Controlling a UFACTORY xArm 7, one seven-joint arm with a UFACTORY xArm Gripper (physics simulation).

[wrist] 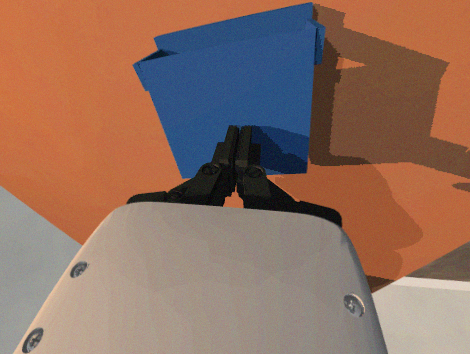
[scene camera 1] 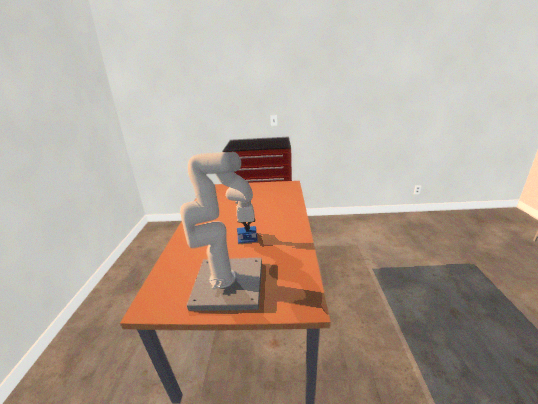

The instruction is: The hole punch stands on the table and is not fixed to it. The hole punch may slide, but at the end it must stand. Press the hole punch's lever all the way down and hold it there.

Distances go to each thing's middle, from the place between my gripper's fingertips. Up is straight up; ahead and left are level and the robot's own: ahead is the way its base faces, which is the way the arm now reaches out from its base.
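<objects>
The broad flat blue lever [wrist: 267, 82] is what I see here. Measured from my hand, the lever is 1 cm ahead of it and 1 cm to the left of it, and it is also 2 cm below my hand.
</objects>
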